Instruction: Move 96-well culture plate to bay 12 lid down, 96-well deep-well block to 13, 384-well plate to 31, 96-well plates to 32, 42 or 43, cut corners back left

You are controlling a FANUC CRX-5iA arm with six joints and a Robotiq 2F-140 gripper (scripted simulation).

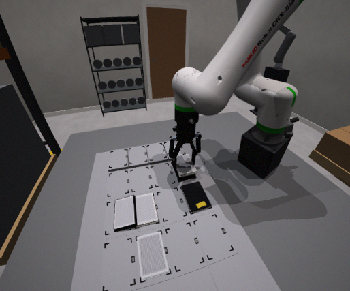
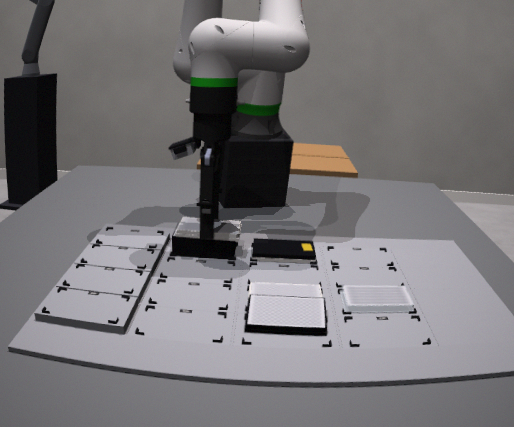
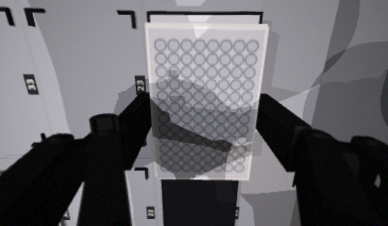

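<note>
Now: hand 10 mm to the left of the deep-well block and 50 mm above it. From my hand the other things lie so: 384-well plate: 190 mm ahead, 340 mm to the left, 60 mm below; black-rimmed 96-well plate: 280 mm ahead, 180 mm to the left, 60 mm below.
</note>
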